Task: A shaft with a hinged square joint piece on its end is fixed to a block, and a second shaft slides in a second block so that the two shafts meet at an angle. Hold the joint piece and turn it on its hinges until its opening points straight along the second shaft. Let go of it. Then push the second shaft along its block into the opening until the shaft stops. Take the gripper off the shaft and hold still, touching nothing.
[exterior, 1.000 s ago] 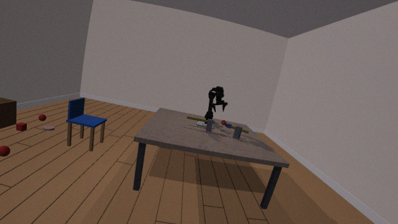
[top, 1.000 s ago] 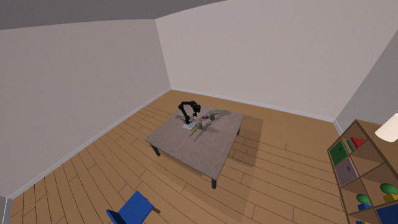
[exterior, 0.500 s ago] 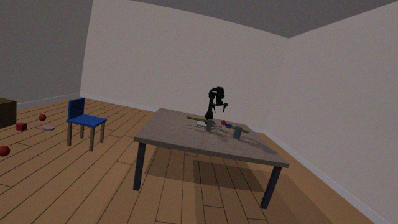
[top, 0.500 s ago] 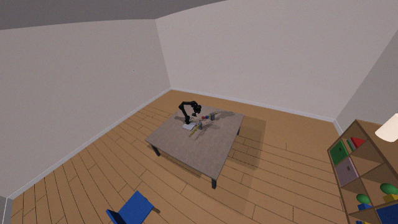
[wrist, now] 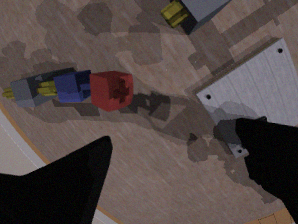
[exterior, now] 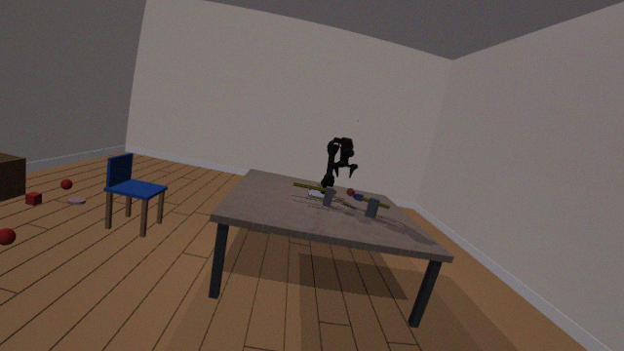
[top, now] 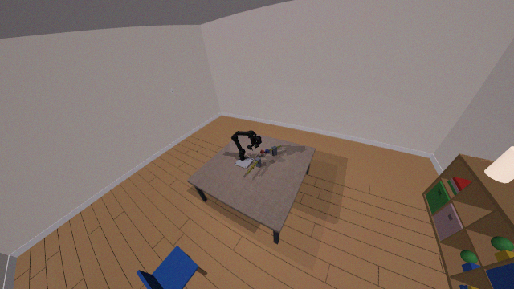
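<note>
Right now my gripper tip is 5 cm short of the red square joint piece, 7 cm to the right of it and 8 cm above it.
</note>
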